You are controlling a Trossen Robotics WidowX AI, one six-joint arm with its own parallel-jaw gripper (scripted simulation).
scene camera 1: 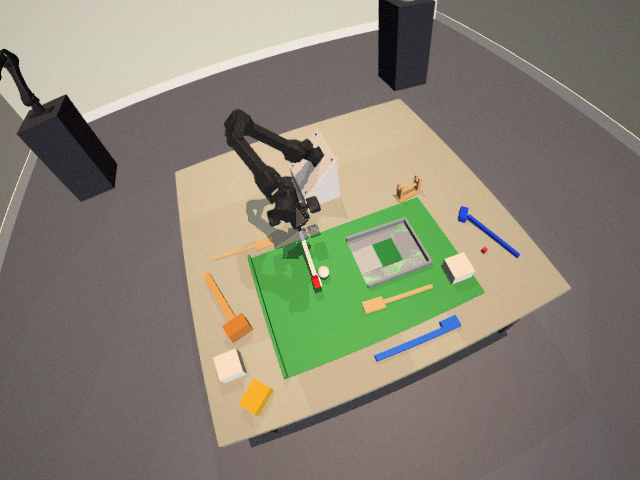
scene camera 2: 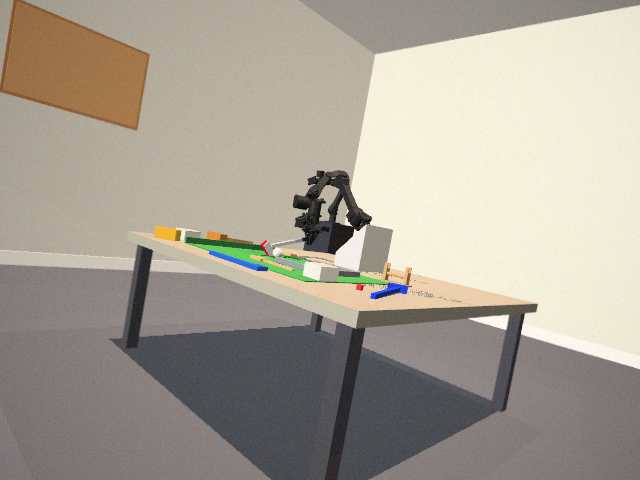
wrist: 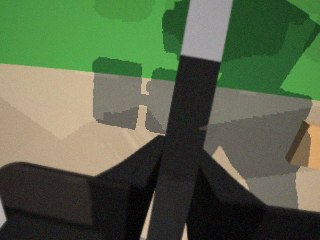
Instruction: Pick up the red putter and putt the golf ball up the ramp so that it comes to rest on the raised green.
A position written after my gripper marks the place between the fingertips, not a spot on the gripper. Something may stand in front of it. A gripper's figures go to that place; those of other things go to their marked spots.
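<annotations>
My gripper (scene camera 1: 297,224) is 122 cm from the lens. There's an orange mallet (scene camera 1: 236,327) that's 111 cm from the lens, and a green mat (scene camera 1: 313,326) that's 110 cm from the lens. A yellow block (scene camera 1: 257,395) is 104 cm from the lens.
</annotations>
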